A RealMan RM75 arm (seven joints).
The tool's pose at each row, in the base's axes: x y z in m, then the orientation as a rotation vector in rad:
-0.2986 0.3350 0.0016 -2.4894 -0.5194 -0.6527
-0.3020 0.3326 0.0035 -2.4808 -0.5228 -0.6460
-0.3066 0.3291 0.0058 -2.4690 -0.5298 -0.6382
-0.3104 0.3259 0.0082 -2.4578 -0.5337 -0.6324
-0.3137 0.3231 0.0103 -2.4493 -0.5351 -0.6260
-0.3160 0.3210 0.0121 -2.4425 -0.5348 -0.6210
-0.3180 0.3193 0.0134 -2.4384 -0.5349 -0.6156
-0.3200 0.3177 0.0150 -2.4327 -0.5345 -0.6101
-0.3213 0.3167 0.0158 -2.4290 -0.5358 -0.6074
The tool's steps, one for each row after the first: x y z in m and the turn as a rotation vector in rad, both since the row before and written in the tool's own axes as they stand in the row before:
-0.0023 -0.0004 -0.0039 0.0102 -0.0022 -0.0004
-0.0033 -0.0003 -0.0053 0.0136 -0.0027 -0.0026
-0.0025 -0.0003 -0.0049 0.0123 -0.0009 -0.0009
-0.0022 -0.0003 -0.0043 0.0100 -0.0016 0.0009
-0.0014 -0.0002 -0.0033 0.0079 -0.0009 0.0017
-0.0013 -0.0002 -0.0026 0.0056 -0.0021 0.0014
-0.0012 -0.0004 -0.0028 0.0070 -0.0016 0.0019
-0.0009 -0.0002 -0.0016 0.0043 -0.0008 -0.0001

